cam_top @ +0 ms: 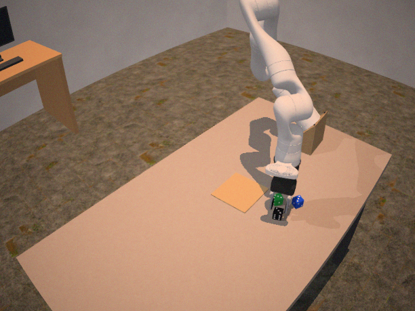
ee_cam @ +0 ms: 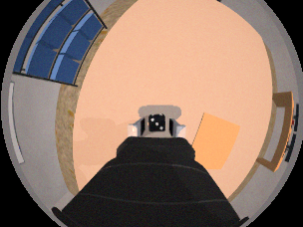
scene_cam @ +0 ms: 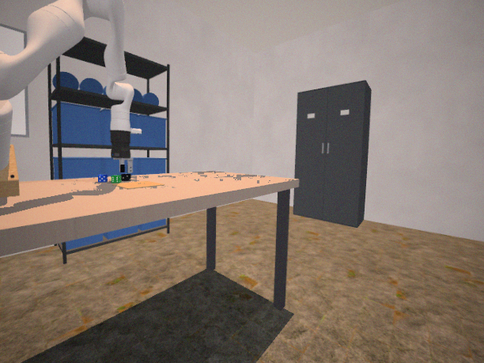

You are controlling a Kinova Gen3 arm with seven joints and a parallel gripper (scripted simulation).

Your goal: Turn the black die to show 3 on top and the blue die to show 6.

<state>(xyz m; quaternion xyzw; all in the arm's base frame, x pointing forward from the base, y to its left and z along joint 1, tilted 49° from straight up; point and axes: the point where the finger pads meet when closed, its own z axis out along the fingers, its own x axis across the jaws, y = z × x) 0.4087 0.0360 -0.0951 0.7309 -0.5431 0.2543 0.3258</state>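
Right now my hand is 40 mm above the black die. From my hand the other things lie so: blue die: 80 mm behind, 40 mm below, 30 mm to the left; then green die: 50 mm behind, 40 mm below, 30 mm to the right; then orange mat: 160 mm to the right, 50 mm below, 20 mm behind.
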